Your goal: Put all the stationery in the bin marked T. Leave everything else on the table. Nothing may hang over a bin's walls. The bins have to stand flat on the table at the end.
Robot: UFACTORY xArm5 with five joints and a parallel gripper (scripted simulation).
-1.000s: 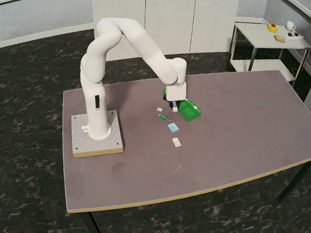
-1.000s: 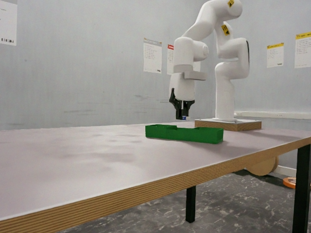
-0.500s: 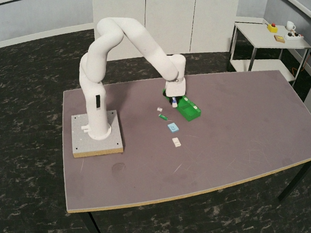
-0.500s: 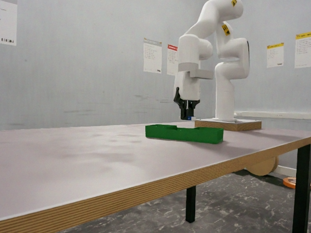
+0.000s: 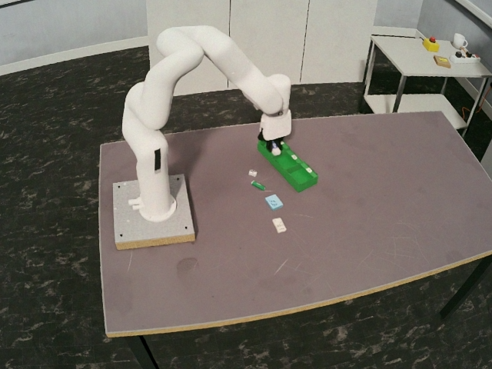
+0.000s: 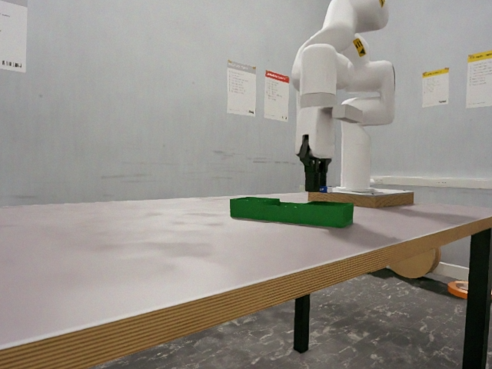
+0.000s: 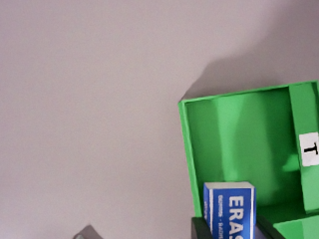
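The light blue block is 19 cm to the right of my hand, 8 cm below it and 5 cm behind it. From my hand the other things lie so: long green bin 6 cm below, 5 cm ahead, 3 cm to the right; then flat white piece 29 cm to the right, 8 cm below, 6 cm behind; then green marker 11 cm to the right, 8 cm behind, 7 cm below.
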